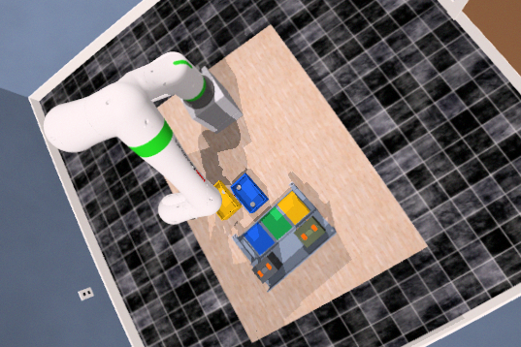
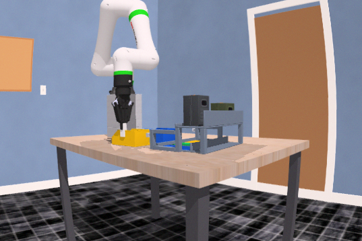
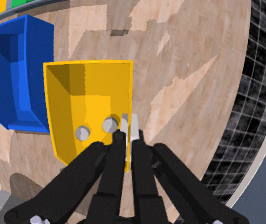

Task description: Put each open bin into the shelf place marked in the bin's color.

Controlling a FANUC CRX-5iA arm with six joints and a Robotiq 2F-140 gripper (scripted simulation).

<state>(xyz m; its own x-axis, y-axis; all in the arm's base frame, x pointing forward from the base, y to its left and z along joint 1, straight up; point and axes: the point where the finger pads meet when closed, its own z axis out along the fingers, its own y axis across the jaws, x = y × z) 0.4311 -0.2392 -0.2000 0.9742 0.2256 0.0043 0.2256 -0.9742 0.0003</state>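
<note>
Right now my hand is 10 mm past the yellow bin, 50 mm to the right of it and 40 mm above it. Round my hand: dark box (350 mm ahead, 140 mm to the left, 90 mm above); blue bin (20 mm ahead, 180 mm to the left, 40 mm below).
</note>
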